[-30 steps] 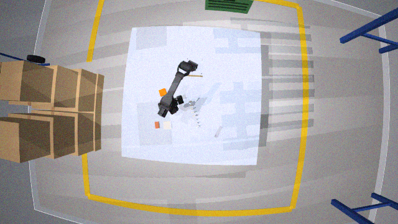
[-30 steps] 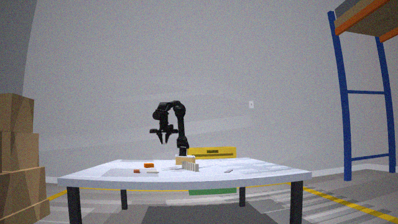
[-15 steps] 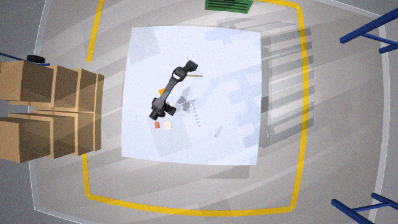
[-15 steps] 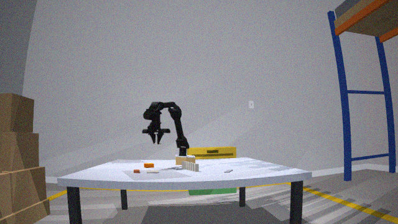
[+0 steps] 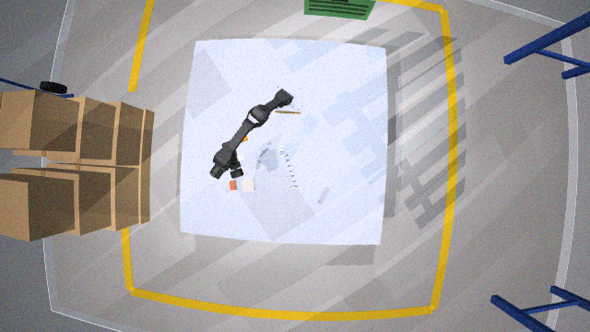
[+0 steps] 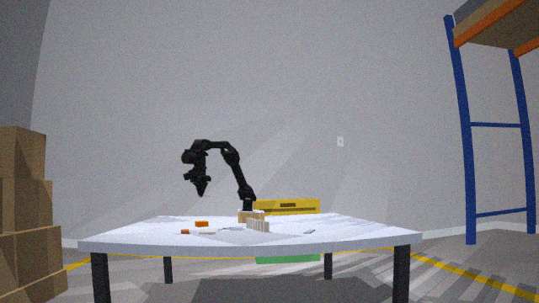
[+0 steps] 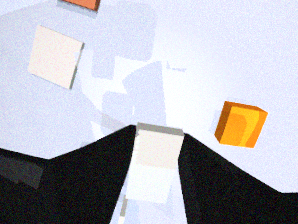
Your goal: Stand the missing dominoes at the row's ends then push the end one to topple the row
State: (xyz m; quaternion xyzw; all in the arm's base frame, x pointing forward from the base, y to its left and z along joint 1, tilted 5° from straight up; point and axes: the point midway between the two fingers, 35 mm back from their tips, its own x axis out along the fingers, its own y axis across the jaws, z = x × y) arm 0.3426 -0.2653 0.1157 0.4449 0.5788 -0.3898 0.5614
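Right now the small red-orange block is 15 cm ahead of my gripper tip, 7 cm to the right of it and 15 cm below it. The rest, counted from my gripper tip: grey piece: 22 cm ahead, 48 cm to the left, 16 cm below; orange cube: 14 cm behind, 1 cm to the right, 15 cm below.
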